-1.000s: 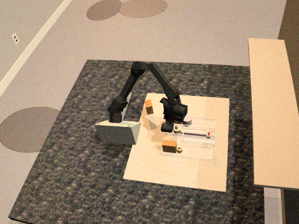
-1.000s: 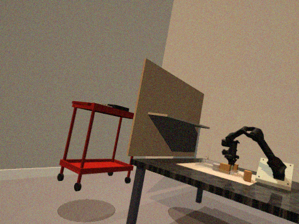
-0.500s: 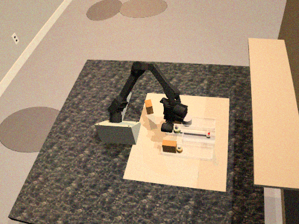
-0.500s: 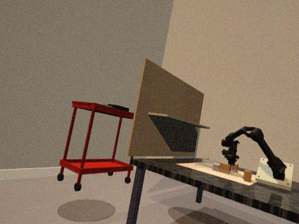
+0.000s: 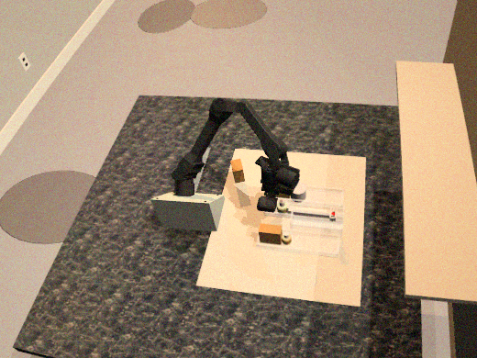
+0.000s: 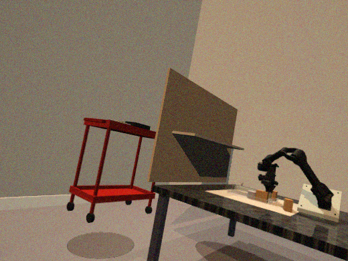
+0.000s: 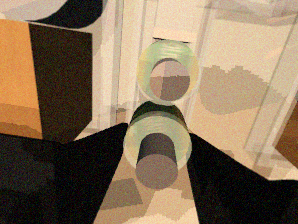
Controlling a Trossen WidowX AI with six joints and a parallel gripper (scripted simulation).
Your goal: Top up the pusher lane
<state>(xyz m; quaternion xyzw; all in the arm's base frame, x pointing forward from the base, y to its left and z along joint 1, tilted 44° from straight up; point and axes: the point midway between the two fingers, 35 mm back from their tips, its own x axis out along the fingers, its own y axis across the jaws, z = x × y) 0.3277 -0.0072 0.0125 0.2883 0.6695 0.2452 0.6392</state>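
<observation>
My gripper tip is now 90 mm short of the grey cylinder, 70 mm to the right of it and 20 mm above it. From my gripper tip the other things lie so: clear lane rack: 140 mm ahead, 30 mm to the right, 30 mm below.
</observation>
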